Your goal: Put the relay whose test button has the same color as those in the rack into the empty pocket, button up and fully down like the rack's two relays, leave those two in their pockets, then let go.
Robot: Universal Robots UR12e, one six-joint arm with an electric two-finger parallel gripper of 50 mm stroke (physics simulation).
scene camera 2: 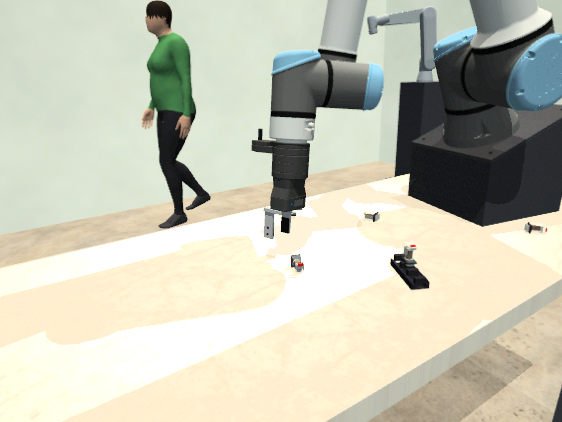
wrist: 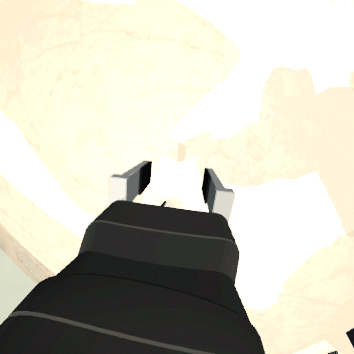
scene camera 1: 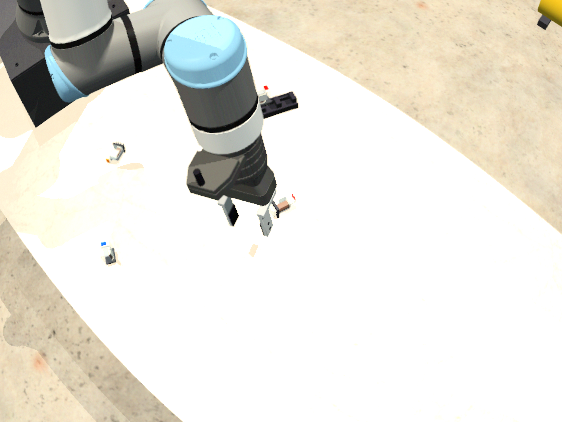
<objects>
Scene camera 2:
gripper: 277, 235
black rack: 415, 280
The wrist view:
gripper: 176, 174
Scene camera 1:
gripper: 251, 225
</objects>
